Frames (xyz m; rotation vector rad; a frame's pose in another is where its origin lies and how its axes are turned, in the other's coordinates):
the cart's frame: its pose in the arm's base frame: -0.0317 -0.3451 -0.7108 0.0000 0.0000 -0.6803
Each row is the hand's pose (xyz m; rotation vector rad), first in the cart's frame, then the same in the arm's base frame.
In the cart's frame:
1: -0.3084 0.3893 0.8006 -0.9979 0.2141 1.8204
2: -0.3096 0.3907 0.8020 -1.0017 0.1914 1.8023
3: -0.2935 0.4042 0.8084 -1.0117 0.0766 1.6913
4: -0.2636 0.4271 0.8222 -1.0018 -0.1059 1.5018
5: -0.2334 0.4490 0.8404 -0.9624 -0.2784 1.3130
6: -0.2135 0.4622 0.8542 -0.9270 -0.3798 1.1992
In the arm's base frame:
1: -0.0266 0.1515 0.0898 -0.7939 0.4884 1.1969
2: -0.0266 0.1534 0.0912 -0.8050 0.4705 1.1788
3: -0.0056 0.1537 0.0976 -0.8548 0.3773 1.0672
4: 0.0320 0.1527 0.1114 -0.9131 0.2185 0.8771
5: 0.0693 0.1508 0.1296 -0.9430 0.0553 0.6879
6: 0.0931 0.1485 0.1434 -0.9500 -0.0463 0.5743

